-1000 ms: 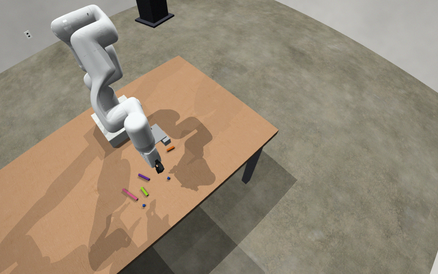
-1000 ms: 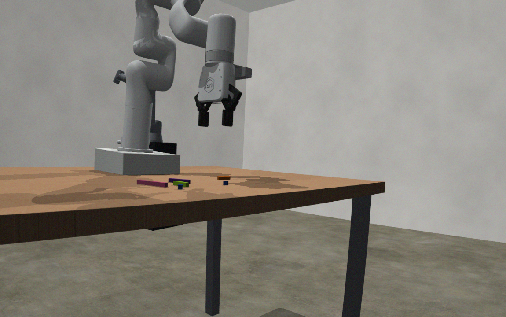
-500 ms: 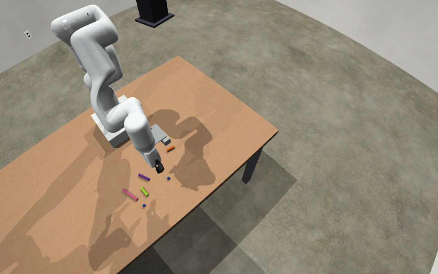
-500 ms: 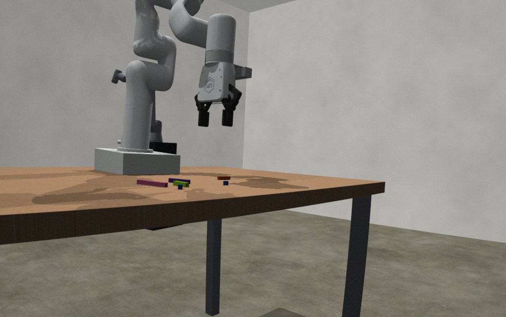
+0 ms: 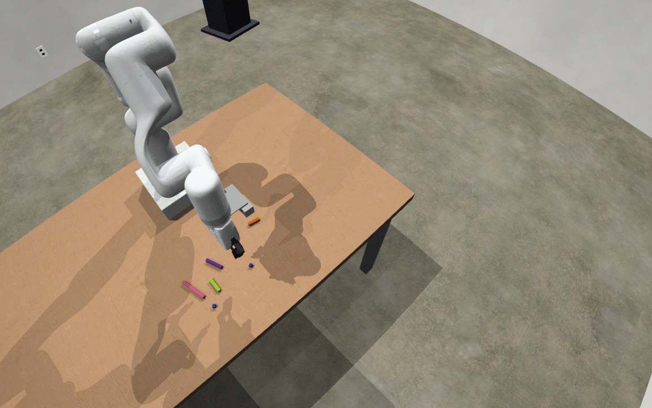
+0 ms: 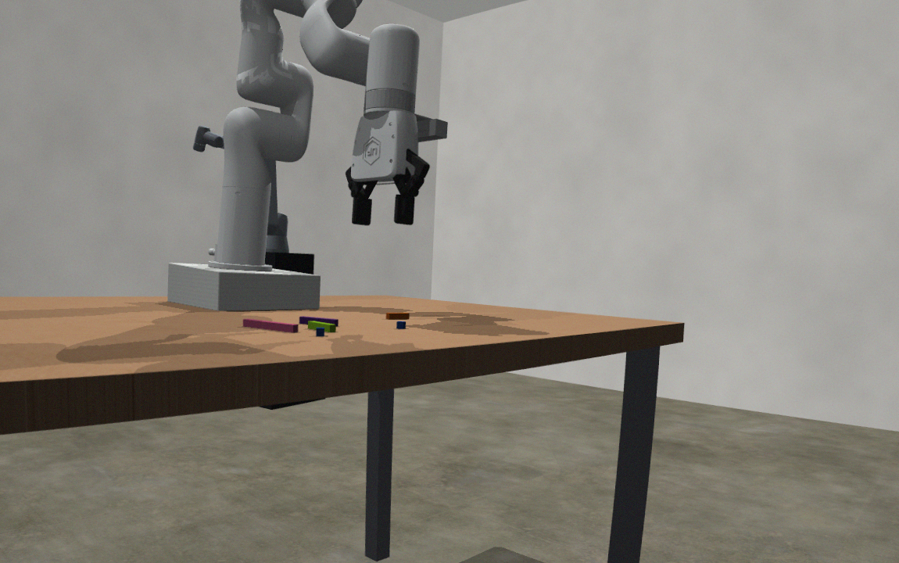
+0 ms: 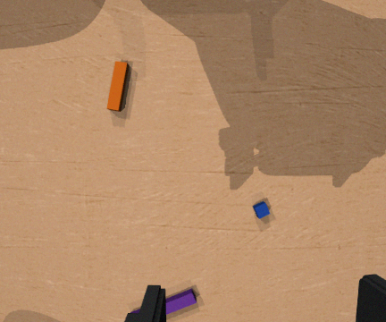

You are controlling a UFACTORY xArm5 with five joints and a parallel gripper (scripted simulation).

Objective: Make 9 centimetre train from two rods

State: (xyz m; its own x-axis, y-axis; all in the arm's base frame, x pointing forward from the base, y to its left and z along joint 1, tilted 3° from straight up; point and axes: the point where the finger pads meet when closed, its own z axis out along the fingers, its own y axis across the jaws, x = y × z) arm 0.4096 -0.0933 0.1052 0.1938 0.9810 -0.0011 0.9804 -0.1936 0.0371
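The orange rod is 60 mm behind my hand, 140 mm to the left of it and 150 mm below it. Also, from my hand: pink rod: 60 mm behind, 160 mm to the right, 150 mm below; purple rod: 70 mm behind, 50 mm to the right, 150 mm below; lime rod: 20 mm behind, 100 mm to the right, 150 mm below.
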